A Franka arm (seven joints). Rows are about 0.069 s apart.
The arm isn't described. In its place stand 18 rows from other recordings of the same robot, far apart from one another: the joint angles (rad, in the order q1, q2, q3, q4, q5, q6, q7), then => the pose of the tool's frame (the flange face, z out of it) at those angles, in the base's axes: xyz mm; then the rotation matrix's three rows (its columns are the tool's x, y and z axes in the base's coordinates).
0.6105 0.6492 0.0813 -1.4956 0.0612 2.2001 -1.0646 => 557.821 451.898 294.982; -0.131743 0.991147 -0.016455; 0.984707 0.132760 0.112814; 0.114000 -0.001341 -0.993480
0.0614 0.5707 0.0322 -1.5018 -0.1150 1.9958 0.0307 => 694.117 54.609 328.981; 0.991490 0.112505 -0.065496; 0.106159 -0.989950 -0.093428; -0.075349 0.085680 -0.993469
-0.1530 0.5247 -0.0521 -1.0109 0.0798 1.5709 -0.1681 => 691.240 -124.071 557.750; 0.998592 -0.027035 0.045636; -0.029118 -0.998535 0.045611; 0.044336 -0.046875 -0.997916
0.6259 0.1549 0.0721 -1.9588 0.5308 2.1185 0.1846 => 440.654 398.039 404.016; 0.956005 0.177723 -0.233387; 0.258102 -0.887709 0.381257; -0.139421 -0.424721 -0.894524
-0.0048 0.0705 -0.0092 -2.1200 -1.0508 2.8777 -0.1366 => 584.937 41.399 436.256; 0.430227 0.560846 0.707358; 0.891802 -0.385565 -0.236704; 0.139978 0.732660 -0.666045
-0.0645 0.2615 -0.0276 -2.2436 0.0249 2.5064 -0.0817 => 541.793 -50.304 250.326; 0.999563 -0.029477 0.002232; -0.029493 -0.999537 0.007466; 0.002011 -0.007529 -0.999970
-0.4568 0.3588 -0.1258 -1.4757 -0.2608 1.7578 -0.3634 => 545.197 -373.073 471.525; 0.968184 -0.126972 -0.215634; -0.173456 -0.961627 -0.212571; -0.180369 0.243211 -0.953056
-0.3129 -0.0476 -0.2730 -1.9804 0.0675 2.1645 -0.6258 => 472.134 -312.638 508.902; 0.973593 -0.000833 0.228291; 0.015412 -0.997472 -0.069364; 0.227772 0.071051 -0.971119
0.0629 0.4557 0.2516 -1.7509 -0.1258 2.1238 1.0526 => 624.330 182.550 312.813; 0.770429 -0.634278 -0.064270; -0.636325 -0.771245 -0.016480; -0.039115 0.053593 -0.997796
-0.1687 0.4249 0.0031 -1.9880 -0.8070 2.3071 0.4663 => 592.861 -113.919 243.779; 0.999062 -0.035892 -0.024230; -0.043291 -0.842197 -0.537429; -0.001117 0.537974 -0.842961
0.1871 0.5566 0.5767 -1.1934 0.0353 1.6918 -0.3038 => 569.676 409.007 505.468; 0.560502 0.805739 -0.191369; 0.820674 -0.509422 0.258810; 0.111046 -0.302115 -0.946782
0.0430 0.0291 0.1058 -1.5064 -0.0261 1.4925 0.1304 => 550.215 78.531 631.900; 0.999088 0.017490 -0.038962; 0.016363 -0.999444 -0.029043; -0.039448 0.028379 -0.998819
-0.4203 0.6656 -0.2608 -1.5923 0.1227 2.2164 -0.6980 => 556.895 -414.745 252.381; 0.998558 -0.004984 -0.053448; -0.007007 -0.999263 -0.037737; -0.053221 0.038057 -0.997857
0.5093 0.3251 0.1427 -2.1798 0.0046 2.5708 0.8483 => 452.417 344.888 247.249; 0.978109 -0.206414 0.026375; -0.207886 -0.974907 0.079626; 0.009277 -0.083366 -0.996476
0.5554 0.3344 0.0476 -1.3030 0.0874 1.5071 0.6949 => 527.365 368.962 544.434; 0.981944 -0.093168 -0.164637; -0.092534 -0.995643 0.011533; -0.164994 0.003910 -0.986287
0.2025 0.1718 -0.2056 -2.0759 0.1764 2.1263 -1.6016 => 561.126 7.951 339.408; 0.079110 0.990852 -0.109338; 0.991170 -0.066476 0.114726; 0.106408 -0.117448 -0.987362
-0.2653 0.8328 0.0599 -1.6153 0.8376 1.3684 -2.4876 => 584.332 -31.682 144.581; -0.011497 0.892122 -0.451648; 0.255011 0.439359 0.861356; 0.966870 -0.105272 -0.232552
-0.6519 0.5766 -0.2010 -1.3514 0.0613 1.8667 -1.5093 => 492.411 -512.828 389.632; 0.784337 0.616163 -0.071817; 0.617946 -0.786213 0.003374; -0.054384 -0.047025 -0.997412
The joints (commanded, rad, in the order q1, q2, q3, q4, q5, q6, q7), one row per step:
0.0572, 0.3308, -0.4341, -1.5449, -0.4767, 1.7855, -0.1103
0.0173, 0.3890, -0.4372, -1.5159, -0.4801, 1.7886, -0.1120
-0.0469, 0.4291, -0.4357, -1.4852, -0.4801, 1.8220, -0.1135
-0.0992, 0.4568, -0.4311, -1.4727, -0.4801, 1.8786, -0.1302
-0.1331, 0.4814, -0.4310, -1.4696, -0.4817, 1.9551, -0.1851
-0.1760, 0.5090, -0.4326, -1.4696, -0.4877, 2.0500, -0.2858
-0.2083, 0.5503, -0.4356, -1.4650, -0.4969, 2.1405, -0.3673
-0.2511, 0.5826, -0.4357, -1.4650, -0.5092, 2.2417, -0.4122
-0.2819, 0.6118, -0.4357, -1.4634, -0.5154, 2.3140, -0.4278
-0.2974, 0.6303, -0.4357, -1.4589, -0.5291, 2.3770, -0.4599
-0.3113, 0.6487, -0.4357, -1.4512, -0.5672, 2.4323, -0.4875
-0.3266, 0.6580, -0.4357, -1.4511, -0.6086, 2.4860, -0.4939
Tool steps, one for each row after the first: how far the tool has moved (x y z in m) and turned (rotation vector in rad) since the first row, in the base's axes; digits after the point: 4 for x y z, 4 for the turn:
0.0020, -0.0250, -0.0202, -0.0168, 0.0311, -0.0344
-0.0018, -0.0621, -0.0284, -0.0334, 0.0181, -0.0717
-0.0048, -0.0907, -0.0368, -0.0429, -0.0006, -0.0711
-0.0039, -0.1104, -0.0458, -0.0480, -0.0077, -0.0144
-0.0061, -0.1361, -0.0567, -0.0527, 0.0063, 0.0813
-0.0049, -0.1561, -0.0744, -0.0652, 0.0279, 0.1712
-0.0089, -0.1801, -0.0882, -0.0891, 0.0204, 0.2310
-0.0122, -0.1969, -0.1017, -0.1060, 0.0093, 0.2604
-0.0105, -0.2044, -0.1071, -0.1273, 0.0078, 0.3166
-0.0086, -0.2110, -0.1117, -0.1609, 0.0250, 0.3794
-0.0096, -0.2177, -0.1140, -0.1952, 0.0307, 0.4242

